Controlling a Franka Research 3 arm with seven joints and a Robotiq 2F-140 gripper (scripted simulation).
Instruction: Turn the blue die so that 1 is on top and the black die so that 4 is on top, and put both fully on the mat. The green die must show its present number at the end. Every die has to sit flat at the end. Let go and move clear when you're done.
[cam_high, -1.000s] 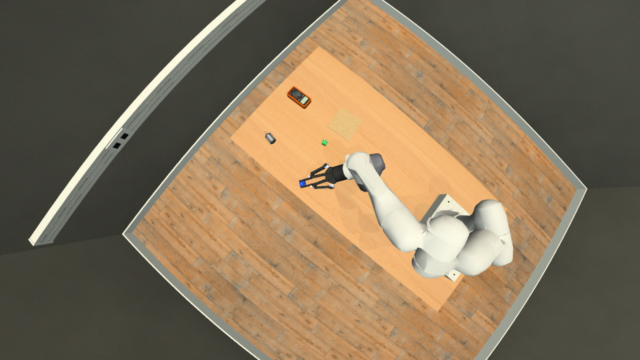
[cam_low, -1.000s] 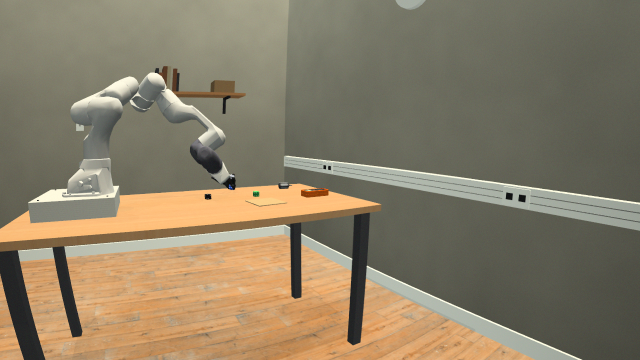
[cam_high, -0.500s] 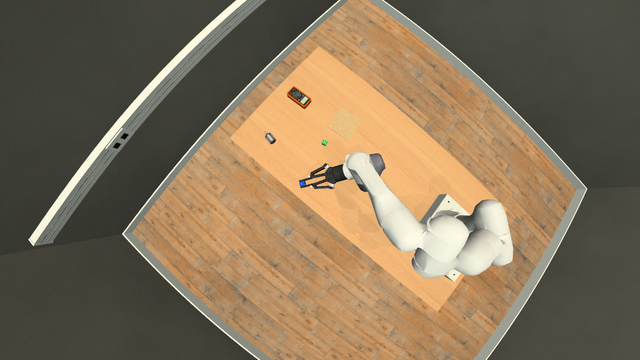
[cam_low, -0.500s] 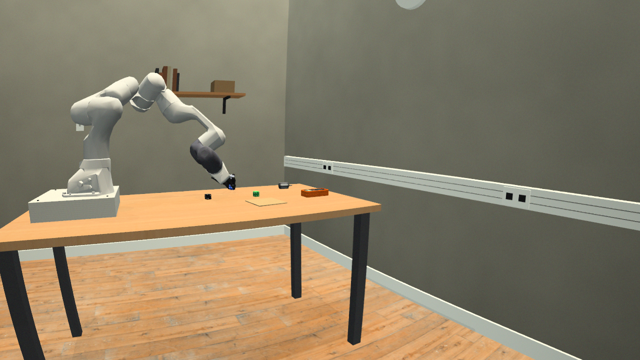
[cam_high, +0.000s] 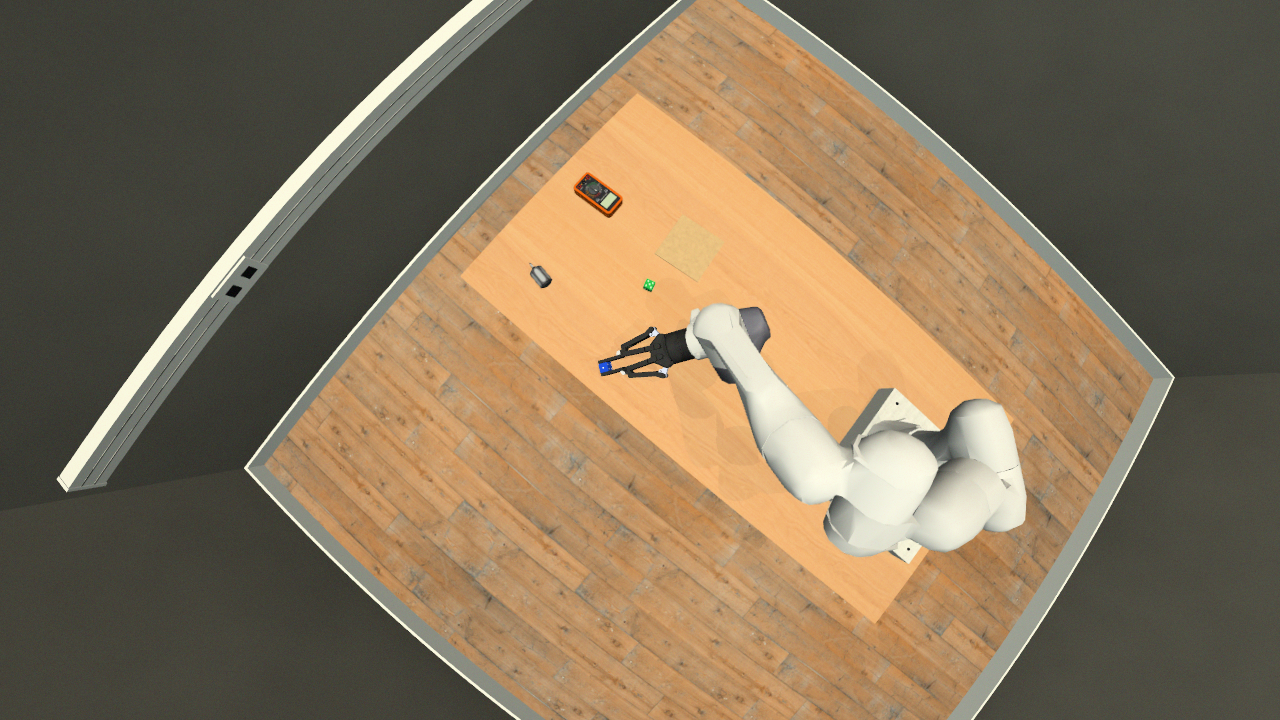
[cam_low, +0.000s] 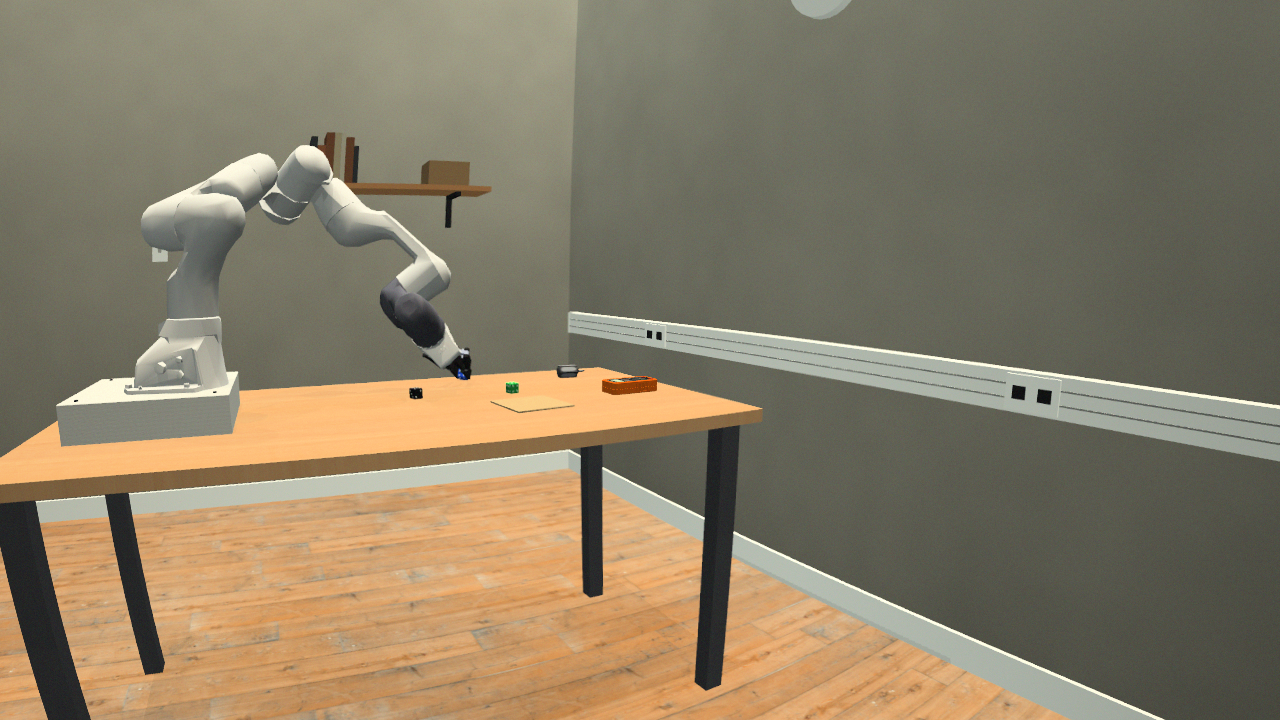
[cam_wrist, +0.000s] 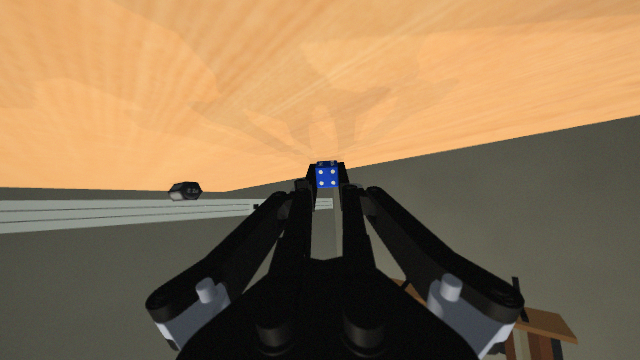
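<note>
Right now my hand is 1 cm short of the blue die, 2 cm to the right of it and 1 cm above it. The rest, counted from my hand: green die (7 cm ahead, 22 cm to the right, 2 cm below); grey gadget (31 cm ahead, 6 cm to the right, 1 cm below); black die (18 cm behind, 20 cm to the right, 2 cm below).
</note>
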